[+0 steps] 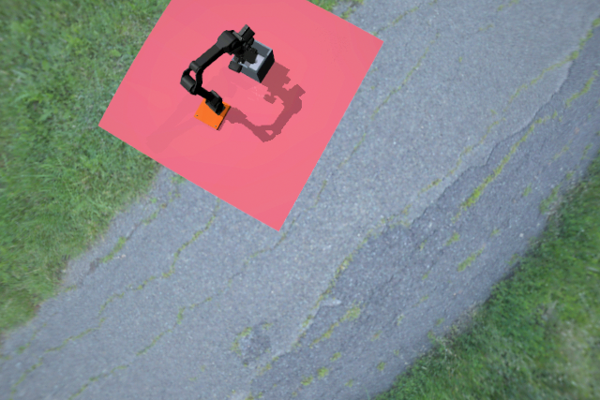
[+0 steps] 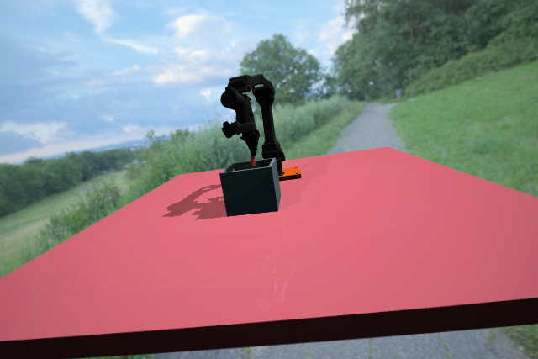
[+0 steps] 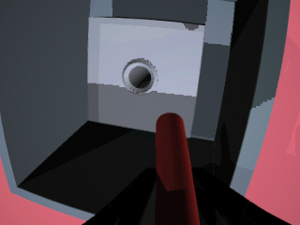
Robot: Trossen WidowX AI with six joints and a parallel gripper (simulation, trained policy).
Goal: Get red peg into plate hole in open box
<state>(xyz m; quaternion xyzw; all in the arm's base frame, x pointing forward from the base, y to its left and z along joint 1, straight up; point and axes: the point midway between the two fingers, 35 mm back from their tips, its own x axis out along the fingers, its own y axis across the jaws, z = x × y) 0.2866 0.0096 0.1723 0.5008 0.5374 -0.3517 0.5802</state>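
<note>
Right now the light grey plate is 40 mm ahead of my gripper tip and 110 mm below it. Round my gripper tip: red peg (10 mm above).
</note>
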